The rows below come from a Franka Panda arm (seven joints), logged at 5 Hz.
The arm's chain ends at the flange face. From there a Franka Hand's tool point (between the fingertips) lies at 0.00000 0.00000 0.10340 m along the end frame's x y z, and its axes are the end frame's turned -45 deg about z.
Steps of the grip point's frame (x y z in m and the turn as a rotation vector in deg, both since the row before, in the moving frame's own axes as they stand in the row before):
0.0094 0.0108 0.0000 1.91 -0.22 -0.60
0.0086 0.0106 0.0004 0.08 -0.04 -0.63
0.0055 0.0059 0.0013 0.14 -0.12 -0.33
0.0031 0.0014 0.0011 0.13 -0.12 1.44
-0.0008 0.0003 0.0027 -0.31 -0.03 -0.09
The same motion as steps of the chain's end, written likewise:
0.0170 0.0031 0.0001 1.20 -1.51 -0.60
0.0137 0.0015 0.0004 0.03 -0.08 -0.63
0.0084 0.0003 0.0013 0.01 -0.18 -0.33
0.0035 -0.0012 0.0011 0.01 -0.18 1.44
-0.0007 0.0003 0.0027 -0.24 0.20 -0.09

